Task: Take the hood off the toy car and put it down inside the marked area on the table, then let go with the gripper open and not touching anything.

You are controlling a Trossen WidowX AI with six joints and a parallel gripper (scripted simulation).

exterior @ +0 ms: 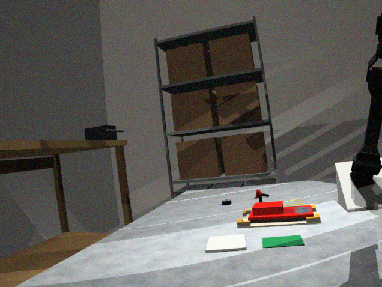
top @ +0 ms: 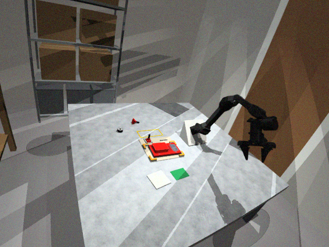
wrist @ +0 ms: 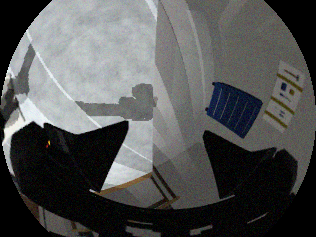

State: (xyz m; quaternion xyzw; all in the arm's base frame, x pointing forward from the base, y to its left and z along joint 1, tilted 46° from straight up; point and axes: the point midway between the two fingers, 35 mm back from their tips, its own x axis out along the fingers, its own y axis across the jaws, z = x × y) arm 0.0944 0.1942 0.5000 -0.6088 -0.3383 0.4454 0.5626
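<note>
Now: the red hood 48 cm to the right of my gripper tip, 22 cm below it and 20 cm ahead of it. Also, from my gripper tip: green wedge 26 cm to the right, 26 cm below, 20 cm ahead; white flat plate 34 cm ahead, 28 cm to the right, 25 cm below; black wheel 78 cm to the right, 35 cm ahead, 25 cm below.
</note>
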